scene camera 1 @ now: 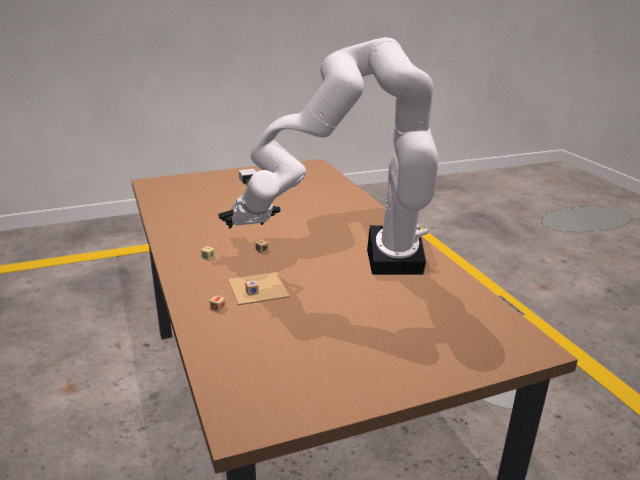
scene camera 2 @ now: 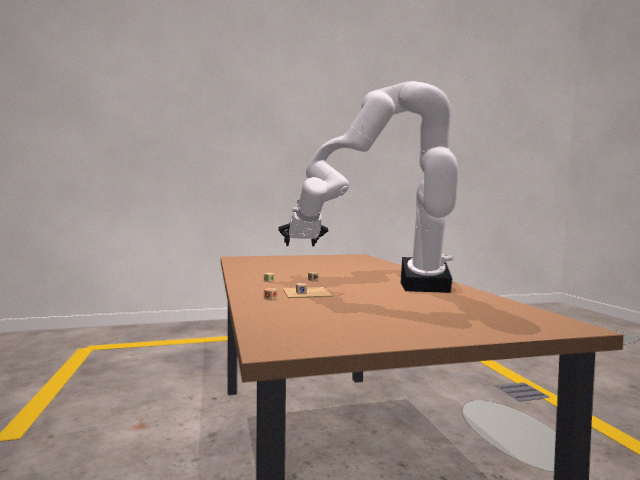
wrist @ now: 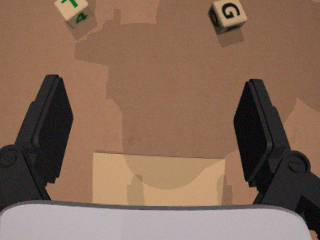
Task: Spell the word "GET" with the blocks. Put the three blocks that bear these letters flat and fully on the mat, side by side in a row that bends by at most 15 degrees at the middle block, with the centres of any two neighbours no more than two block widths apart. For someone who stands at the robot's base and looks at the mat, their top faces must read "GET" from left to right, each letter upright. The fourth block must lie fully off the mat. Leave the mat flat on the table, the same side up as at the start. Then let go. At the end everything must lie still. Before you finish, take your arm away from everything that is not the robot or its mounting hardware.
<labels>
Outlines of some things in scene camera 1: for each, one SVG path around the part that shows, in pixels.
The gripper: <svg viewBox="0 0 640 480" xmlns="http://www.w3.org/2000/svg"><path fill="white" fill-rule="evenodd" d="M218 215L219 219L225 221L226 225L231 229L233 224L248 225L260 223L263 225L271 216L274 216L275 213L281 210L280 207L273 206L272 203L266 213L255 216L247 213L241 207L242 205L237 205L235 201L231 210L219 213ZM254 169L239 170L239 179L246 186L251 176L256 172Z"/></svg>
A tan mat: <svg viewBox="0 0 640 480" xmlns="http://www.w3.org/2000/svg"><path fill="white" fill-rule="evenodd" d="M290 296L277 272L229 279L238 305L288 298ZM256 280L259 285L259 294L248 296L245 282Z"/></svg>
</labels>
